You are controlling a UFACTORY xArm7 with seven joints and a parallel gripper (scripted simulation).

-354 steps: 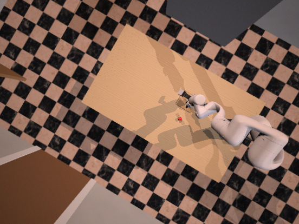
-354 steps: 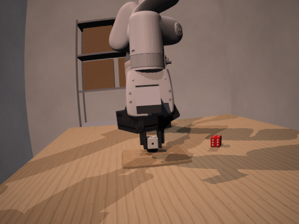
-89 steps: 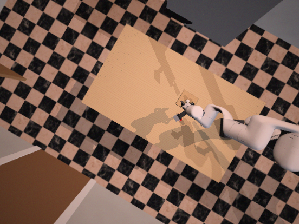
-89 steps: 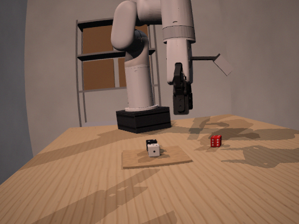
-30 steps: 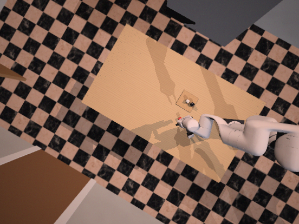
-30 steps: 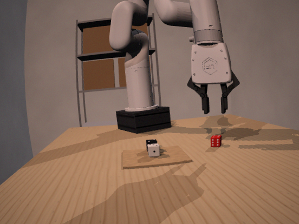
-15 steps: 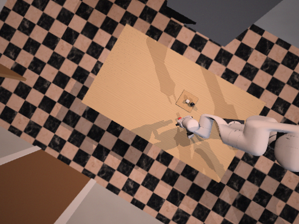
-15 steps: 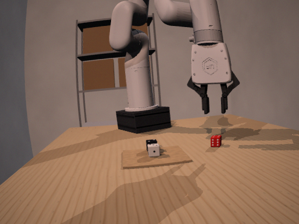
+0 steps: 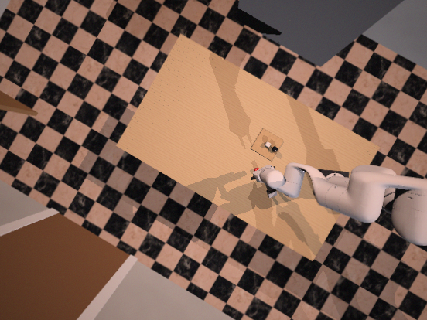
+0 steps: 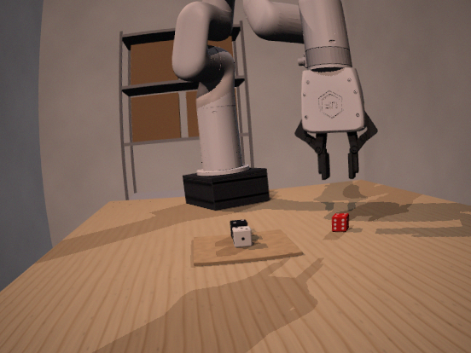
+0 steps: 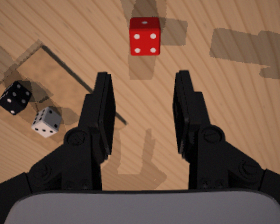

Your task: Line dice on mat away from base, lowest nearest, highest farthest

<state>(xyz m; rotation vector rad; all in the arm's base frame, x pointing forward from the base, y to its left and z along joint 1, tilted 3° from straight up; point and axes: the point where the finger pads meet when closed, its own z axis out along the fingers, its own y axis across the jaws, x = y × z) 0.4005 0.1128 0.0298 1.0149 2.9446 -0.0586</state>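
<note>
Right now the red die is 90 mm below my hand. Also, from my hand: white die (160 mm to the right, 90 mm below, 10 mm ahead); thin mat (160 mm to the right, 100 mm below, 10 mm ahead); black die (160 mm to the right, 90 mm below, 40 mm behind).
</note>
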